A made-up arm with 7 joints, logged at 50 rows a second.
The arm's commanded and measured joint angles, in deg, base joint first. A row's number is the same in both.
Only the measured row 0 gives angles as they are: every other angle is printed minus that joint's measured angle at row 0.
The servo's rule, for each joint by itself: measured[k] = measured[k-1] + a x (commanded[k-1-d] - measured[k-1]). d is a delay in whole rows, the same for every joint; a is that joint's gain. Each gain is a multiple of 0.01, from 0.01 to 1. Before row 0 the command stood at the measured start. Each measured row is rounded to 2 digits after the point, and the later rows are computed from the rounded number. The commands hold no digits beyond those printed.
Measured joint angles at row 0:
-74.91 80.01 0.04 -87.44 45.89 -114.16 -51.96
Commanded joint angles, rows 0 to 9:
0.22 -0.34 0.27 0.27 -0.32 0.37 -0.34
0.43 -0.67 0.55 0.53 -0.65 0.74 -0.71
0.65 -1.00 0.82 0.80 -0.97 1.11 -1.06
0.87 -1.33 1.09 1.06 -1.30 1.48 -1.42
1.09 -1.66 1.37 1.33 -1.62 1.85 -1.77
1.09 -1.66 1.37 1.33 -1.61 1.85 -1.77
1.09 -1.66 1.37 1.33 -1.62 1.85 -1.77
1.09 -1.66 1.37 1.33 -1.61 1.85 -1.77
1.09 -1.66 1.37 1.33 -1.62 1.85 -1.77
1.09 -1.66 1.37 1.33 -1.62 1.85 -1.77
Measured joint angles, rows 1 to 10:
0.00 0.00 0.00 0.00 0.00 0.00 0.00
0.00 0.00 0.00 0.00 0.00 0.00 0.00
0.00 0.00 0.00 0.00 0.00 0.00 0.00
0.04 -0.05 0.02 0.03 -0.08 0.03 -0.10
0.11 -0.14 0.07 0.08 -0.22 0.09 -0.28
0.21 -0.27 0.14 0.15 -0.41 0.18 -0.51
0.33 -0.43 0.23 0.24 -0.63 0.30 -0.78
0.47 -0.61 0.33 0.35 -0.88 0.44 -1.08
0.58 -0.77 0.42 0.45 -1.06 0.57 -1.29
0.67 -0.90 0.51 0.54 -1.20 0.69 -1.43
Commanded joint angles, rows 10 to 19:
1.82 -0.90 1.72 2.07 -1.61 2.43 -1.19
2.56 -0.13 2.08 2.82 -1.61 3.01 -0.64
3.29 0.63 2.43 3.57 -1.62 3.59 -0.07
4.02 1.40 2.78 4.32 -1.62 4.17 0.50
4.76 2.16 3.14 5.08 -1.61 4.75 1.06
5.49 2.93 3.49 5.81 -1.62 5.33 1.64
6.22 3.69 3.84 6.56 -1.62 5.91 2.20
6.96 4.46 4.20 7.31 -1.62 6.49 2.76
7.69 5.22 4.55 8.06 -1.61 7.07 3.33
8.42 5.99 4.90 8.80 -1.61 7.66 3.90
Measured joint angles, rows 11 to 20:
0.75 -1.01 0.59 0.62 -1.30 0.79 -1.53
0.81 -1.11 0.66 0.69 -1.38 0.89 -1.60
0.86 -1.19 0.72 0.75 -1.44 0.98 -1.65
1.03 -1.15 0.81 0.88 -1.48 1.11 -1.51
1.31 -1.00 0.92 1.07 -1.51 1.28 -1.25
1.67 -0.76 1.06 1.32 -1.54 1.49 -0.90
2.09 -0.44 1.21 1.62 -1.56 1.73 -0.48
2.57 -0.05 1.38 1.97 -1.57 2.00 -0.02
3.10 0.40 1.57 2.35 -1.58 2.30 0.48
3.66 0.89 1.77 2.77 -1.59 2.62 1.00

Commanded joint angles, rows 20 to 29:
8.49 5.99 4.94 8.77 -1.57 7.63 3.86
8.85 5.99 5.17 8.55 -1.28 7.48 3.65
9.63 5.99 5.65 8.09 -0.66 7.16 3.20
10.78 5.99 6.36 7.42 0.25 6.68 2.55
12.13 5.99 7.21 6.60 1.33 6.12 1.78
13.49 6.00 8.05 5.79 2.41 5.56 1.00
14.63 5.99 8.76 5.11 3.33 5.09 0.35
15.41 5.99 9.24 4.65 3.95 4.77 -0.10
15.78 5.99 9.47 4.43 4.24 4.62 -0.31
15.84 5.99 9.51 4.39 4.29 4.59 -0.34
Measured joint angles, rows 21 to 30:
4.25 1.43 1.99 3.22 -1.60 2.97 1.53
4.87 2.00 2.22 3.70 -1.60 3.34 2.07
5.51 2.60 2.46 4.21 -1.60 3.73 2.62
6.05 3.11 2.68 4.67 -1.59 4.08 2.99
6.55 3.54 2.90 5.06 -1.51 4.39 3.19
7.10 3.91 3.15 5.36 -1.30 4.64 3.19
7.76 4.22 3.44 5.57 -0.91 4.82 3.00
8.55 4.49 3.78 5.67 -0.35 4.94 2.63
9.44 4.72 4.16 5.68 0.34 5.00 2.14
10.37 4.91 4.57 5.62 1.09 5.01 1.60

